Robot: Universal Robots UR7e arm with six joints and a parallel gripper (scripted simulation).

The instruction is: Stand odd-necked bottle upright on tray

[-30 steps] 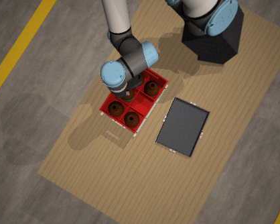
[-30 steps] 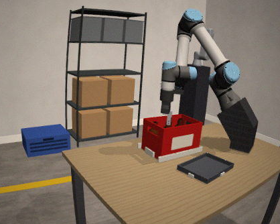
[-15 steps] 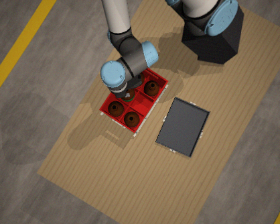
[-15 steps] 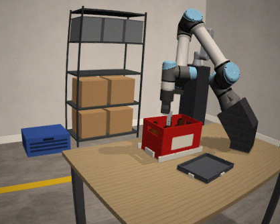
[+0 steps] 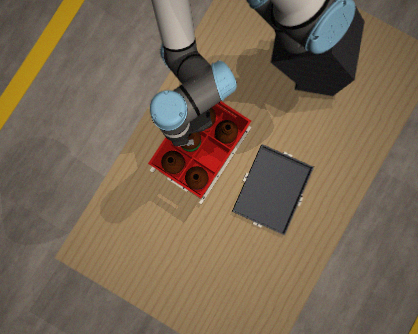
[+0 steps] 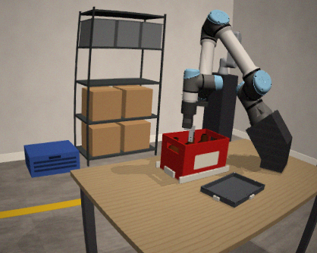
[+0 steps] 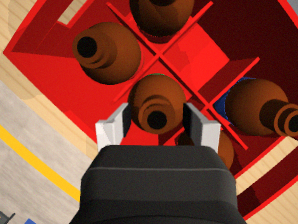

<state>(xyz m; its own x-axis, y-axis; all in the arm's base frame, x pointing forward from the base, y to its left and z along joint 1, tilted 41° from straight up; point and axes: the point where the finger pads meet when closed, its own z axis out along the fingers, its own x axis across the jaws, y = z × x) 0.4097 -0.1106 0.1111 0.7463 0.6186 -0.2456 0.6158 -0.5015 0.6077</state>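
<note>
My gripper is now 10 mm short of the red crate, 40 mm to the right of it and 80 mm above it. From my hand the other things lie so: dark grey tray: 20 mm ahead, 320 mm to the left, 150 mm below.
</note>
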